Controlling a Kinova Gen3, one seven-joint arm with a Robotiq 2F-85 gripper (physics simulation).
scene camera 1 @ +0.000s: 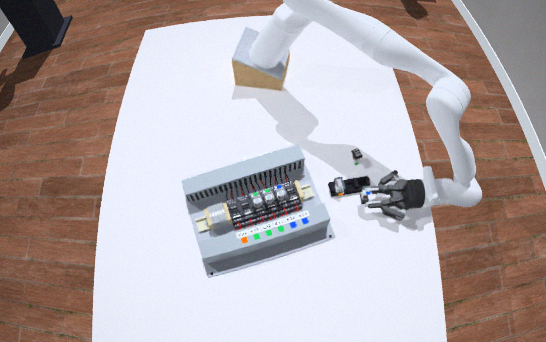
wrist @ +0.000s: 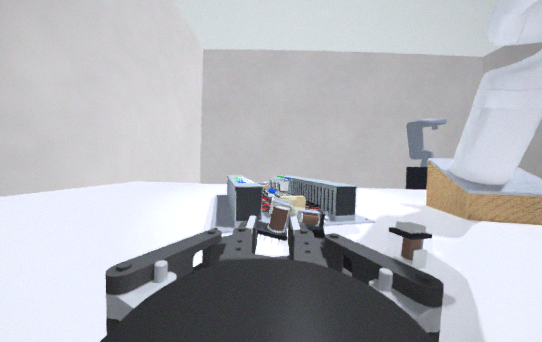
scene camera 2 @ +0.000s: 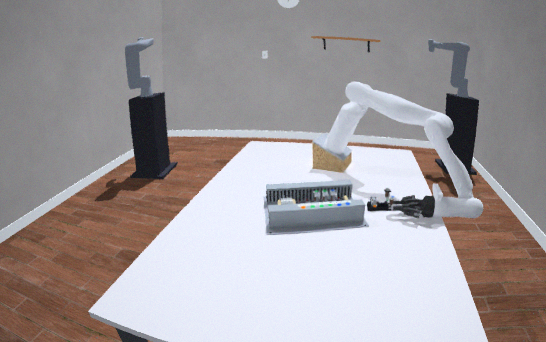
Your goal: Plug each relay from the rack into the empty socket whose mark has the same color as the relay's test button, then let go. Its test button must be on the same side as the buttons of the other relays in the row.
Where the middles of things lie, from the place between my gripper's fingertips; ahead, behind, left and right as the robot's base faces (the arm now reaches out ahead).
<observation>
The grey panel (scene camera 1: pixel 291 246) is 3 cm behind my hand, 26 cm to the right of it and 4 cm below it.
</observation>
